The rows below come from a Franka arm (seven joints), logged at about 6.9 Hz.
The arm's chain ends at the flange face. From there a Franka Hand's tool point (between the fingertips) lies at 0.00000 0.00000 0.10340 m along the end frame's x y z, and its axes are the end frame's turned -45 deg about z.
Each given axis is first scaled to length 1.
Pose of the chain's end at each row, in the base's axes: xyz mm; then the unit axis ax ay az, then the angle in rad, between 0 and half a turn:
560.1, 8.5, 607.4, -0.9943, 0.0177, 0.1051, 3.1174
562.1, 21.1, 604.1, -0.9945, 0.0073, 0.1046, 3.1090
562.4, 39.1, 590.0, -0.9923, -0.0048, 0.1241, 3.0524
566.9, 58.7, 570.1, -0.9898, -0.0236, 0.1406, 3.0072
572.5, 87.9, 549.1, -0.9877, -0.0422, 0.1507, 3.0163
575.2, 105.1, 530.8, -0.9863, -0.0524, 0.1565, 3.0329
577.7, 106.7, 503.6, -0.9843, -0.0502, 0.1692, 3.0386
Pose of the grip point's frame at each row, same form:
538.5, 11.4, 506.3, -0.9265, -0.3646, 0.0926, 3.0388
540.6, 24.6, 503.0, -0.9229, -0.3743, 0.0905, 3.0314
536.9, 48.1, 490.2, -0.9176, -0.3853, 0.0979, 2.9641
537.9, 71.7, 471.7, -0.9095, -0.4024, 0.1046, 2.9096
541.3, 99.4, 451.2, -0.9006, -0.4189, 0.1158, 2.9103
542.8, 114.5, 433.1, -0.8953, -0.4278, 0.1243, 2.9212
542.8, 115.4, 406.7, -0.8946, -0.4252, 0.1373, 2.9167

